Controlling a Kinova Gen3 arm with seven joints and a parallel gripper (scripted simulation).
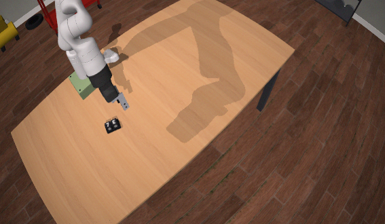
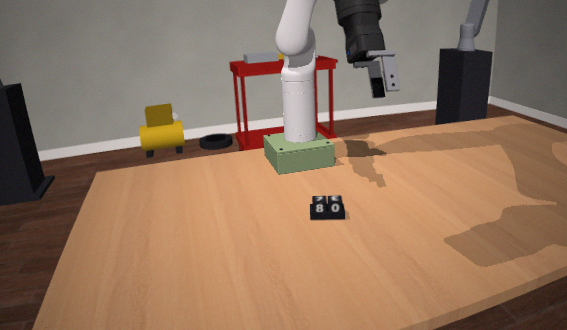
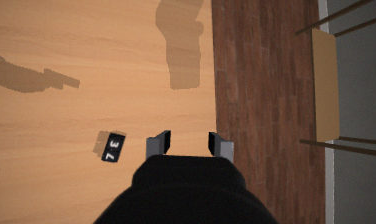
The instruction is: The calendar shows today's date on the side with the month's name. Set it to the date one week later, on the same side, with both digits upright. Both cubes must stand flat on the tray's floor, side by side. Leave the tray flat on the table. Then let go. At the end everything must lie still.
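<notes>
Now: the black calendar tray 290 mm below my hand, 120 mm behind it and 60 mm to the right of it.
</notes>
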